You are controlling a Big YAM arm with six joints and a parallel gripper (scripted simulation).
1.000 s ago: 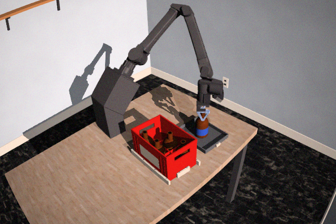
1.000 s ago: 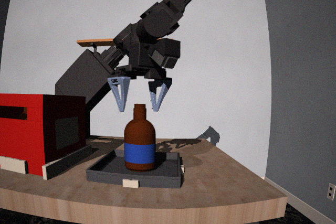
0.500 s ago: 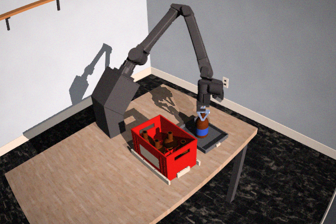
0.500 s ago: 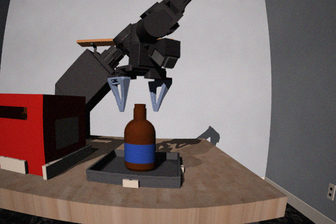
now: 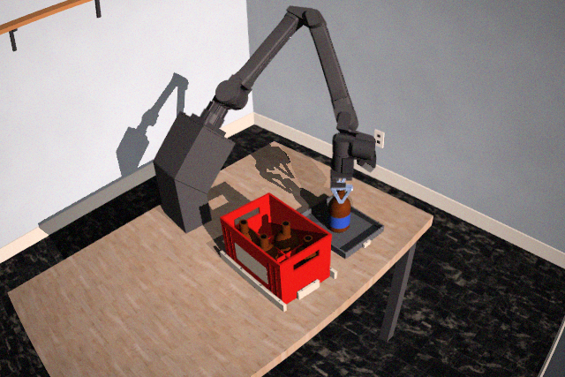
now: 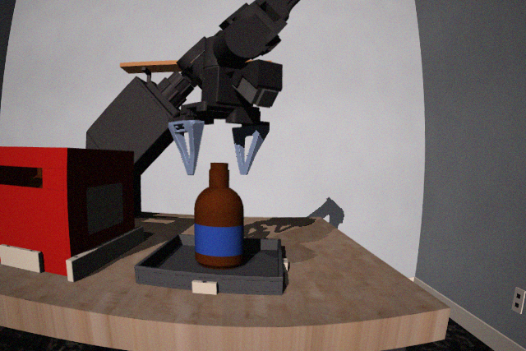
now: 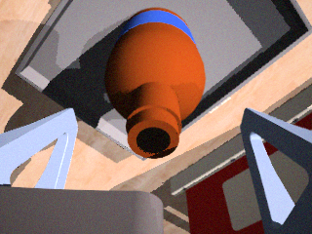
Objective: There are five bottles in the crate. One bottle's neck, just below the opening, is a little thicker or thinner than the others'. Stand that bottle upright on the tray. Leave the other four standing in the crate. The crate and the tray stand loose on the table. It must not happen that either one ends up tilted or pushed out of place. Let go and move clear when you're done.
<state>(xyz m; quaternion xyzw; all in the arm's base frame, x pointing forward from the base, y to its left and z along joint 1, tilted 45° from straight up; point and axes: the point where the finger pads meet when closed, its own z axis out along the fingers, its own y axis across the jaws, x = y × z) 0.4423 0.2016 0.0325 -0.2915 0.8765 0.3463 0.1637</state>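
The dark grey tray is 14 cm below my hand. Also, from my hand: red crate: 2 cm behind, 28 cm to the right, 7 cm below.
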